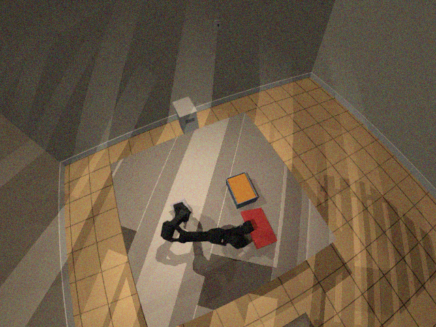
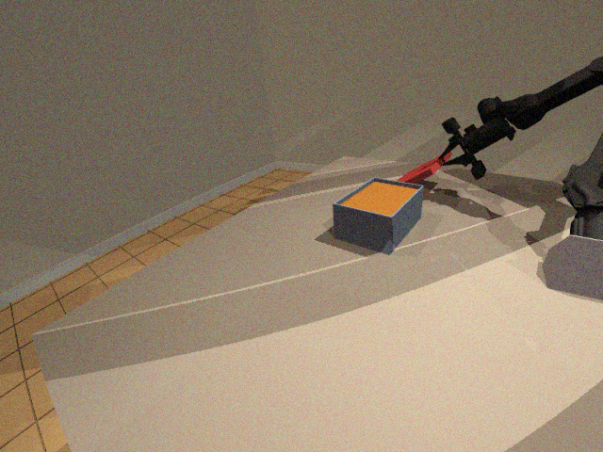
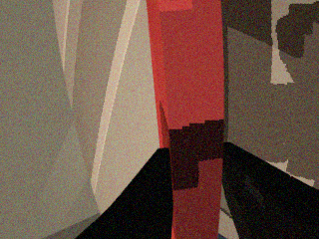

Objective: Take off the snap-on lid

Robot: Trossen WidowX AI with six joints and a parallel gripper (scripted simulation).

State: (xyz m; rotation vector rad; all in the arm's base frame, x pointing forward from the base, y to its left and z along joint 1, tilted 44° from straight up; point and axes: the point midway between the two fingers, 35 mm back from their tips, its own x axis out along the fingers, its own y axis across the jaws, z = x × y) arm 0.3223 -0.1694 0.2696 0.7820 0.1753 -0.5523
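Now: gripper tip 70 mm short of the red lid and 40 mm above it. Round my gripper tip: blue-grey box: 280 mm to the left, 70 mm ahead, 60 mm below.
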